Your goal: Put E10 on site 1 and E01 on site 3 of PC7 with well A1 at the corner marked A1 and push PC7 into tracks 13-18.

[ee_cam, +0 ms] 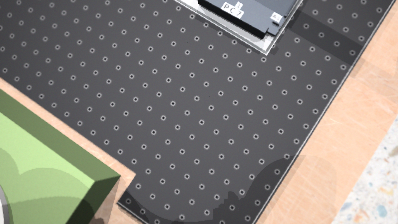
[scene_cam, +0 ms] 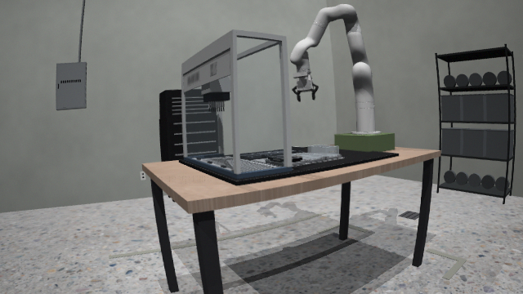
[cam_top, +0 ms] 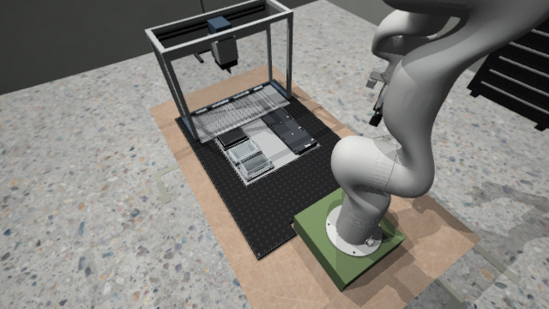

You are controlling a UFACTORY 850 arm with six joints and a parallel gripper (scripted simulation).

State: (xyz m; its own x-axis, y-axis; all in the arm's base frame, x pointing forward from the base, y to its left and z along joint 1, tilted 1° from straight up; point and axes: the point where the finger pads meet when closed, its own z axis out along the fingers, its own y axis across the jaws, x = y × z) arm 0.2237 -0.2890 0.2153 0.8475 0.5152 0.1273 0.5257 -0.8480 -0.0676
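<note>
My hand is 370 mm short of the 96-well plate E01, 390 mm to the right of it and 280 mm above it. From my hand the other things lie so: nest S2 (370 mm ahead, 390 mm to the left, 290 mm below); deep-well block E07 (260 mm ahead, 400 mm to the left, 260 mm below); dark plate carrier PC7 (370 mm ahead, 130 mm to the left, 280 mm below).
</note>
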